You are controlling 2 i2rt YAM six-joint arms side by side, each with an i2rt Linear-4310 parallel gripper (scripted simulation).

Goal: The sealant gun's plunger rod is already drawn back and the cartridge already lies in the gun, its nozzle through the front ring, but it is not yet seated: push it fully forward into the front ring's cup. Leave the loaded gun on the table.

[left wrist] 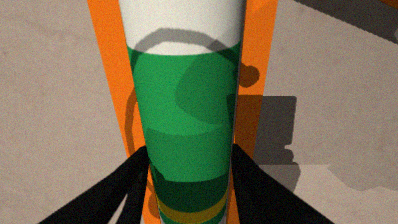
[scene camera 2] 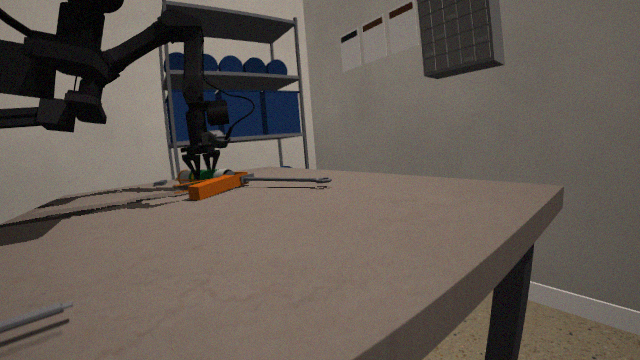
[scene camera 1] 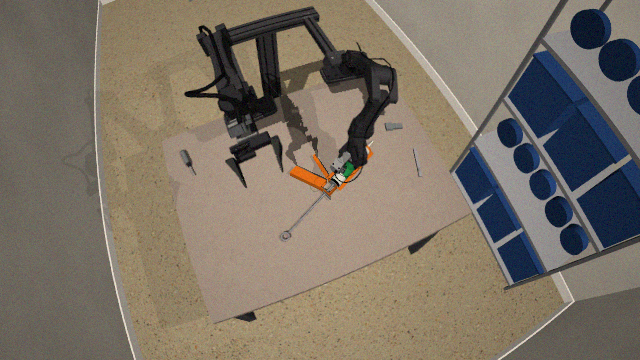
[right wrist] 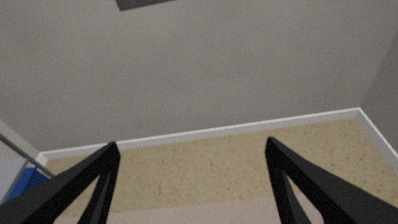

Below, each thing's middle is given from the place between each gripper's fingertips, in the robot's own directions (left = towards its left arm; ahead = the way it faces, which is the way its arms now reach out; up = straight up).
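Scene:
Left gripper 10 mm above the orange sealant gun [scene camera 2: 210, 187], 20 mm short of it, 160 mm to the left of it. By its middle, the orange sealant gun is nearer to my left gripper than to my right hand.
Orange sealant gun: 580 mm below my right hand [scene camera 1: 264, 179], 130 mm behind it, 260 mm to the left of it.

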